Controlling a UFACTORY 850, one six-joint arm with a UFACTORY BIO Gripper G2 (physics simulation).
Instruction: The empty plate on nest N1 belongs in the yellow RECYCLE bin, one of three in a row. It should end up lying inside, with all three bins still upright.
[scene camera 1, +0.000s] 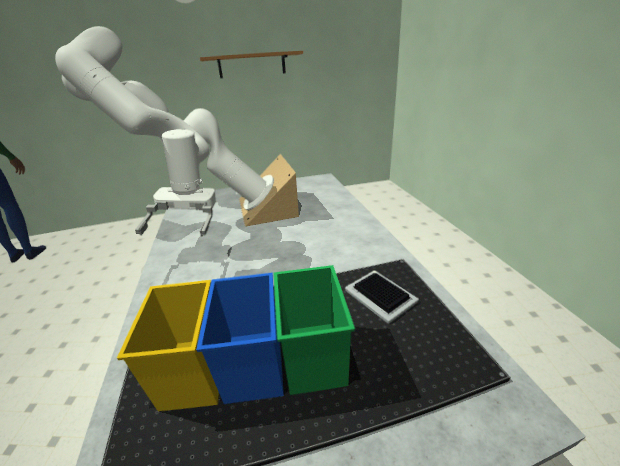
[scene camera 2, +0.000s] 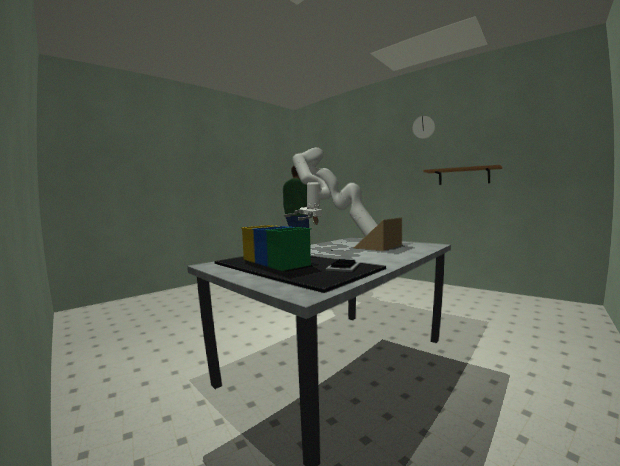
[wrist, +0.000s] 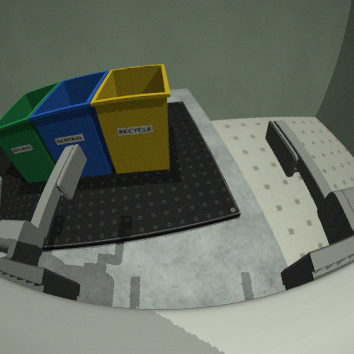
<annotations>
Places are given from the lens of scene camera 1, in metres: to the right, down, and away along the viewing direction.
my gripper (scene camera 1: 170, 233): -0.35, 0.00, 0.71
yellow bin (scene camera 1: 160, 350): -0.24, 0.19, 0.45
green bin (scene camera 1: 314, 326): 0.01, 0.23, 0.71
blue bin (scene camera 1: 238, 338): -0.17, 0.26, 0.69
The marked spots on the yellow bin and the blue bin are 0.25 m apart.
</annotations>
